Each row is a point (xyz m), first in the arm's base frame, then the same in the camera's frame.
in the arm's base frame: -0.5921 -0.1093 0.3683
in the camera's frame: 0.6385 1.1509 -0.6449
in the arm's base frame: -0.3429 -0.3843 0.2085
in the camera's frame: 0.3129 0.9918 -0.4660
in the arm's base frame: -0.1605 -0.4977 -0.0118
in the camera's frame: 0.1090 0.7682 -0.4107
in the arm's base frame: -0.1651 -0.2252 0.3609
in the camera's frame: 0.5161 0.9393 -0.2760
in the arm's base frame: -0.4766 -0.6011 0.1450
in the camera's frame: 0.0948 1.1043 -0.5592
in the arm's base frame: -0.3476 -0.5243 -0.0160
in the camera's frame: 0.0897 0.8842 -0.5587
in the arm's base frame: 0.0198 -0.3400 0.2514
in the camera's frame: 0.3589 0.7948 -0.1587
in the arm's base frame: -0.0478 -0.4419 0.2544
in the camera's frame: 0.2708 0.8741 -0.1887
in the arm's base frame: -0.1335 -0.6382 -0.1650
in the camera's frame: -0.0849 0.6938 -0.4392
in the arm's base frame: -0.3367 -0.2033 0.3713
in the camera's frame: 0.5463 1.0388 -0.4146
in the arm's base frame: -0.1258 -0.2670 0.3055
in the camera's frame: 0.4531 0.8918 -0.2644
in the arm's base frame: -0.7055 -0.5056 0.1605
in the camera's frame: 0.1954 1.2137 -0.7583
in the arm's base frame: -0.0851 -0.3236 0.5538
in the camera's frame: 0.5084 1.0684 -0.0848
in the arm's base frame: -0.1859 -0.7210 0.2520
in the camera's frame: 0.0232 1.0563 -0.2384
